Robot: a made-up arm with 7 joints. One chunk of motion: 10 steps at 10 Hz.
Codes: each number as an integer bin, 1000 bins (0 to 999) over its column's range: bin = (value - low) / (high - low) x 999, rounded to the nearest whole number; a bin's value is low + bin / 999 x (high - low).
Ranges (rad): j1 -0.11..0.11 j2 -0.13..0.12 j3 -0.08..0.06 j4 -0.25..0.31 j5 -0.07..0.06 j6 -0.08..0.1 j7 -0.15..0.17
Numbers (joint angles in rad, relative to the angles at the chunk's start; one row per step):
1: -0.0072 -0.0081 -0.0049 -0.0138 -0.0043 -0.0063 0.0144
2: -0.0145 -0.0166 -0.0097 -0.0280 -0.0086 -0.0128 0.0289
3: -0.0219 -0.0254 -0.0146 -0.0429 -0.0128 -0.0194 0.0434
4: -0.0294 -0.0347 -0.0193 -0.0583 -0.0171 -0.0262 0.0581
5: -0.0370 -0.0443 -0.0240 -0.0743 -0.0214 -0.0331 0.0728
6: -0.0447 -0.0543 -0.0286 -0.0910 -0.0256 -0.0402 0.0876
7: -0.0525 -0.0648 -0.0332 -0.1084 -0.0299 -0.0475 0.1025
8: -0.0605 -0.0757 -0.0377 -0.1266 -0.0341 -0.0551 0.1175
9: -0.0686 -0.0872 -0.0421 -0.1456 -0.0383 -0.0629 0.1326
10: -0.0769 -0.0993 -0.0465 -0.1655 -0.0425 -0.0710 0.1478
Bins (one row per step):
1: 467 487 536 421 505 409 513
2: 434 453 502 396 472 373 559
3: 400 418 467 369 440 336 604
4: 366 381 433 342 407 299 650
5: 331 342 400 313 373 260 696
6: 297 302 367 284 341 221 742
7: 261 261 334 253 308 180 788
8: 225 217 302 220 276 138 835
9: 188 171 270 186 244 95 882
10: 150 123 239 151 211 50 930

